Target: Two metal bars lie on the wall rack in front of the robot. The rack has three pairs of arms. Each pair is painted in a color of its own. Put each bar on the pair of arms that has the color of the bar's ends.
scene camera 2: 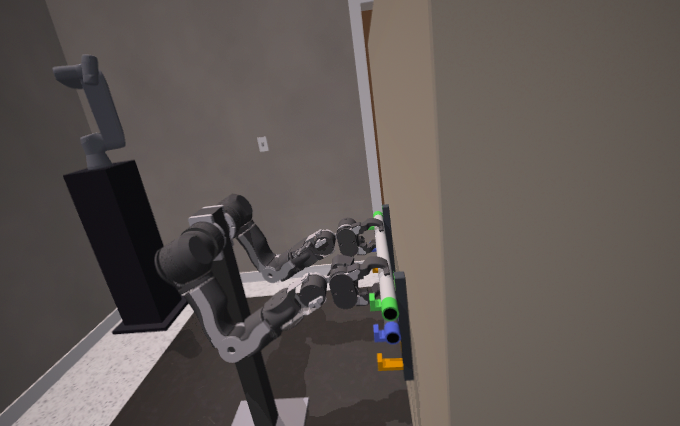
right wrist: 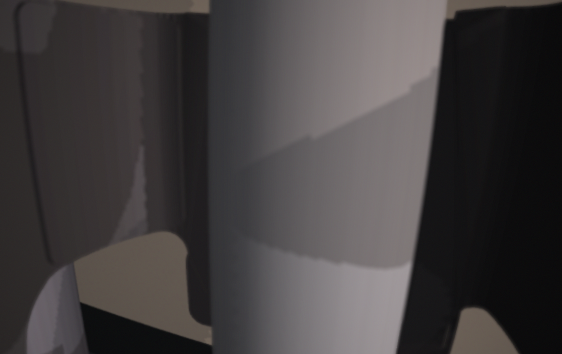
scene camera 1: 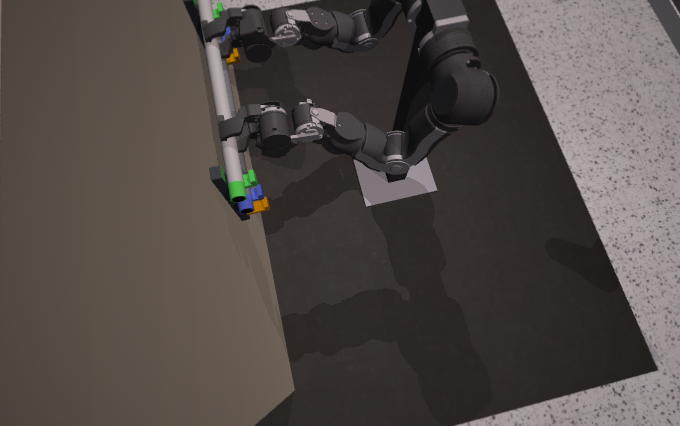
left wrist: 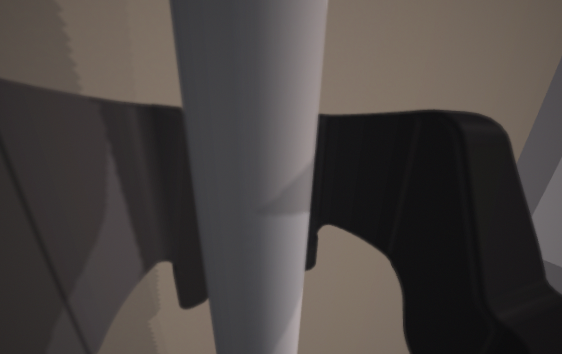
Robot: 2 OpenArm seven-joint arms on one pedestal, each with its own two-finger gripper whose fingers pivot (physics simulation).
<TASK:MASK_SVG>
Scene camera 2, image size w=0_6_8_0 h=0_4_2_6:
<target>my left gripper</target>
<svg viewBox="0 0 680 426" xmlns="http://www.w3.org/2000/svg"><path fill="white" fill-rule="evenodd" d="M342 219L339 222L337 233L334 233L342 255L350 257L356 254L366 255L376 248L376 241L374 239L367 244L364 237L359 235L363 234L371 226L379 227L379 232L384 231L381 220L368 218L361 223L356 222L352 218Z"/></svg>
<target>my right gripper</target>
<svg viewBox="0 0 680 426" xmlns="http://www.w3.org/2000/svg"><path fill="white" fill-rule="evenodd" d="M334 256L331 269L325 278L327 283L329 283L333 301L337 307L350 309L355 305L366 306L370 303L370 293L374 293L375 299L380 295L379 282L374 283L370 290L359 288L358 291L358 280L364 279L364 276L367 276L373 268L382 268L384 276L390 275L386 259L378 256L369 256L362 264L354 262L354 257L339 254Z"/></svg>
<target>green-ended bar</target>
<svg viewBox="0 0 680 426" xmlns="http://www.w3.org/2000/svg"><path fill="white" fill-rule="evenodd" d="M376 211L373 214L373 218L381 220L384 231L379 232L379 227L374 226L376 252L378 257L387 260L390 275L384 276L383 269L378 268L382 317L385 320L394 321L399 316L383 214L380 211Z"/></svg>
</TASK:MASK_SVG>
